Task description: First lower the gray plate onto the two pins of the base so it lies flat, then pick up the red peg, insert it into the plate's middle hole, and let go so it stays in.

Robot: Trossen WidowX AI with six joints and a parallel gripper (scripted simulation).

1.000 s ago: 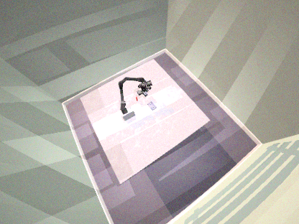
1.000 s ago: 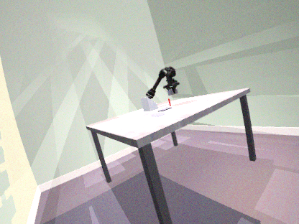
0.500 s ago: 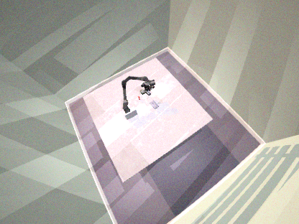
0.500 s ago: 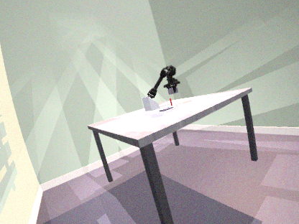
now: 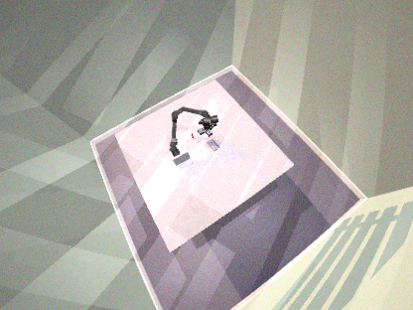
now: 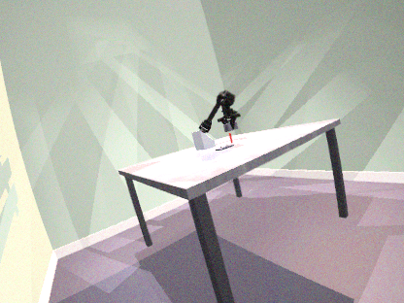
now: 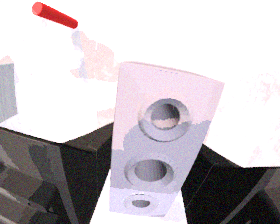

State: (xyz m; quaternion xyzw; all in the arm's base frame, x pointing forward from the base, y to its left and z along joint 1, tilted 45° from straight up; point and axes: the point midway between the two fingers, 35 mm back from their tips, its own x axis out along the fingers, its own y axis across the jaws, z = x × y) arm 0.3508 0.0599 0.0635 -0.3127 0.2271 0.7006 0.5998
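My gripper tip is now 100 mm above the base, 90 mm to the left of it and 10 mm short of it. Round my gripper tip: gray plate (30 mm above); red peg (140 mm behind, 70 mm to the left, 70 mm below).
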